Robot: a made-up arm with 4 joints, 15 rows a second.
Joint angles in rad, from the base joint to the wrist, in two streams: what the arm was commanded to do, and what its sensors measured. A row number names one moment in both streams.
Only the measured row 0 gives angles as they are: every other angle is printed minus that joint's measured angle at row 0.
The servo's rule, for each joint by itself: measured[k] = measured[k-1] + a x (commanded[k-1-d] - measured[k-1]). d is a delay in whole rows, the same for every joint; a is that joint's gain. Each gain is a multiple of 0.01, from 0.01 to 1. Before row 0 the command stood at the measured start. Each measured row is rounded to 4 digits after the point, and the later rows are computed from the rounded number. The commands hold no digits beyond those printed.
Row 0, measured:
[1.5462 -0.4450 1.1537 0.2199]
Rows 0 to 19, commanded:
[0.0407 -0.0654 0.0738 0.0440]
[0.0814 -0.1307 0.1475 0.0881]
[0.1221 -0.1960 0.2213 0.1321]
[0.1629 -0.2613 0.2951 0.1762]
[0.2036 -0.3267 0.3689 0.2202]
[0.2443 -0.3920 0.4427 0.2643]
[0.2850 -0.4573 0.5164 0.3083]
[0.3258 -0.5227 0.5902 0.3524]
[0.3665 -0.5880 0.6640 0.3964]
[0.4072 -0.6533 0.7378 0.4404]
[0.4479 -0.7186 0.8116 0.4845]
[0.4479 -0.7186 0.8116 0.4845]
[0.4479 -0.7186 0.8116 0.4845]
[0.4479 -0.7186 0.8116 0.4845]
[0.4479 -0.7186 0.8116 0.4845]
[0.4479 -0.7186 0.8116 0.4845]
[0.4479 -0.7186 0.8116 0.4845]
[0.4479 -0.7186 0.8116 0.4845]
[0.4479 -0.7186 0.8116 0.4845]
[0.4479 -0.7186 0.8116 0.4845]
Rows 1 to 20, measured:
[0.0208 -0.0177 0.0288 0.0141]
[0.0517 -0.0482 0.0751 0.0378]
[0.0876 -0.0881 0.1321 0.0680]
[0.1260 -0.1349 0.1957 0.1026]
[0.1656 -0.1867 0.2632 0.1402]
[0.2057 -0.2421 0.3332 0.1799]
[0.2461 -0.3002 0.4046 0.2210]
[0.2867 -0.3603 0.4770 0.2630]
[0.3274 -0.4218 0.5499 0.3057]
[0.3681 -0.4843 0.6232 0.3488]
[0.4088 -0.5476 0.6967 0.3922]
[0.4287 -0.5938 0.7415 0.4217]
[0.4385 -0.6275 0.7688 0.4418]
[0.4433 -0.6521 0.7855 0.4555]
[0.4456 -0.6701 0.7957 0.4648]
[0.4468 -0.6832 0.8019 0.4711]
[0.4474 -0.6928 0.8057 0.4754]
[0.4477 -0.6998 0.8080 0.4783]
[0.4478 -0.7049 0.8094 0.4803]
[0.4479 -0.7086 0.8103 0.4816]
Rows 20 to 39, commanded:
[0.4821 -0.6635 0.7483 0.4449]
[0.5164 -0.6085 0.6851 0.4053]
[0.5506 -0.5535 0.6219 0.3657]
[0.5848 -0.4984 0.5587 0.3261]
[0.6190 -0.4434 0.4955 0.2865]
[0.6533 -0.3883 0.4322 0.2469]
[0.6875 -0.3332 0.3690 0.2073]
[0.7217 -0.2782 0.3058 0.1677]
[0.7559 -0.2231 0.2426 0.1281]
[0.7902 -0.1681 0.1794 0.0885]
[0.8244 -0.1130 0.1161 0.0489]
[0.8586 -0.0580 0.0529 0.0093]
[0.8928 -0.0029 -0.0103 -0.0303]
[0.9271 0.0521 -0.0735 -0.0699]
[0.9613 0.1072 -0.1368 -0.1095]
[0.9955 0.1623 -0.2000 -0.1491]
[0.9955 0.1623 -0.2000 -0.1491]
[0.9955 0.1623 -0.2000 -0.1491]
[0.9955 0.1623 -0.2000 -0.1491]
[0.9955 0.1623 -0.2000 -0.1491]
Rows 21 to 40, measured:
[0.4653 -0.6964 0.7861 0.4699]
[0.4914 -0.6727 0.7467 0.4492]
[0.5216 -0.6405 0.6980 0.4225]
[0.5538 -0.6021 0.6437 0.3917]
[0.5871 -0.5593 0.5859 0.3580]
[0.6209 -0.5131 0.5260 0.3224]
[0.6549 -0.4645 0.4648 0.2856]
[0.6890 -0.4142 0.4028 0.2479]
[0.7231 -0.3626 0.3403 0.2096]
[0.7573 -0.3101 0.2775 0.1708]
[0.7915 -0.2569 0.2146 0.1318]
[0.8257 -0.2032 0.1515 0.0926]
[0.8599 -0.1491 0.0884 0.0533]
[0.8942 -0.0948 0.0253 0.0139]
[0.9284 -0.0403 -0.0379 -0.0256]
[0.9626 0.0144 -0.1011 -0.0651]
[0.9794 0.0543 -0.1397 -0.0920]
[0.9876 0.0835 -0.1632 -0.1103]
[0.9916 0.1048 -0.1776 -0.1227]
[0.9936 0.1203 -0.1863 -0.1311]

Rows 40 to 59, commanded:
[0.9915 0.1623 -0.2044 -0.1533]
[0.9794 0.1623 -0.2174 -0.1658]
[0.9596 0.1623 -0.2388 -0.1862]
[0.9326 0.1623 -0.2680 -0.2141]
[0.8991 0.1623 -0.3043 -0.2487]
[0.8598 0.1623 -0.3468 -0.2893]
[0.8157 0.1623 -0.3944 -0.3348]
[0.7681 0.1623 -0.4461 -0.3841]
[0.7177 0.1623 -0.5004 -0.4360]
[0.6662 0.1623 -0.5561 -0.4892]
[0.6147 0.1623 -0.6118 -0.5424]
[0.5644 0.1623 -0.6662 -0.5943]
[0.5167 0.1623 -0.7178 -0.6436]
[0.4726 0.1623 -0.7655 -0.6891]
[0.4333 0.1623 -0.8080 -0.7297]
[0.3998 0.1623 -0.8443 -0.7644]
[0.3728 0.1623 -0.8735 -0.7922]
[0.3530 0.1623 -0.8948 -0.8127]
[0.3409 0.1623 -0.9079 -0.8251]
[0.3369 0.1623 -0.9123 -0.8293]
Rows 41 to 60, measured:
[0.9925 0.1316 -0.1934 -0.1382]
[0.9858 0.1399 -0.2028 -0.1470]
[0.9724 0.1459 -0.2168 -0.1595]
[0.9521 0.1503 -0.2368 -0.1770]
[0.9251 0.1535 -0.2631 -0.1999]
[0.8918 0.1559 -0.2957 -0.2285]
[0.8530 0.1576 -0.3342 -0.2625]
[0.8097 0.1589 -0.3778 -0.3014]
[0.7628 0.1598 -0.4256 -0.3445]
[0.7135 0.1605 -0.4765 -0.3908]
[0.6631 0.1610 -0.5293 -0.4393]
[0.6128 0.1614 -0.5827 -0.4889]
[0.5638 0.1616 -0.6354 -0.5384]
[0.5173 0.1618 -0.6861 -0.5866]
[0.4745 0.1619 -0.7336 -0.6324]
[0.4364 0.1620 -0.7768 -0.6746]
[0.4040 0.1621 -0.8145 -0.7122]
[0.3780 0.1622 -0.8458 -0.7444]
[0.3591 0.1622 -0.8700 -0.7702]
[0.3478 0.1622 -0.8865 -0.7891]

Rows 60 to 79, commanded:
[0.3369 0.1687 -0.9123 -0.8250]
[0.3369 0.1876 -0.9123 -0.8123]
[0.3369 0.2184 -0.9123 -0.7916]
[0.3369 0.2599 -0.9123 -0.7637]
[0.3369 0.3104 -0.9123 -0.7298]
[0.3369 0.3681 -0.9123 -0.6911]
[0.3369 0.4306 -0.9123 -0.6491]
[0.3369 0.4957 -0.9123 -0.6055]
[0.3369 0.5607 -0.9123 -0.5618]
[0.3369 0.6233 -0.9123 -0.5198]
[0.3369 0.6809 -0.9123 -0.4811]
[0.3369 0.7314 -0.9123 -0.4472]
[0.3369 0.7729 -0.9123 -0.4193]
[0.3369 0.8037 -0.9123 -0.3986]
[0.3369 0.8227 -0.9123 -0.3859]
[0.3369 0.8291 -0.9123 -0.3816]
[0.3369 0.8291 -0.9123 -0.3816]
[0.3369 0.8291 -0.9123 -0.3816]
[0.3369 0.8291 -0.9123 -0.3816]
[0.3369 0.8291 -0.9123 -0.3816]
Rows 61 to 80, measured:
[0.3422 0.1640 -0.8966 -0.8006]
[0.3395 0.1704 -0.9027 -0.8043]
[0.3382 0.1834 -0.9064 -0.8002]
[0.3375 0.2041 -0.9087 -0.7885]
[0.3372 0.2328 -0.9101 -0.7697]
[0.3370 0.2693 -0.9110 -0.7445]
[0.3369 0.3129 -0.9115 -0.7140]
[0.3369 0.3623 -0.9118 -0.6793]
[0.3369 0.4159 -0.9120 -0.6417]
[0.3369 0.4719 -0.9121 -0.6027]
[0.3369 0.5283 -0.9122 -0.5638]
[0.3369 0.5831 -0.9122 -0.5265]
[0.3369 0.6343 -0.9122 -0.4922]
[0.3369 0.6800 -0.9122 -0.4622]
[0.3369 0.7185 -0.9122 -0.4378]
[0.3369 0.7484 -0.9122 -0.4198]
[0.3369 0.7702 -0.9122 -0.4076]
[0.3369 0.7861 -0.9122 -0.3993]
[0.3369 0.7977 -0.9122 -0.3936]
[0.3369 0.8062 -0.9122 -0.3898]

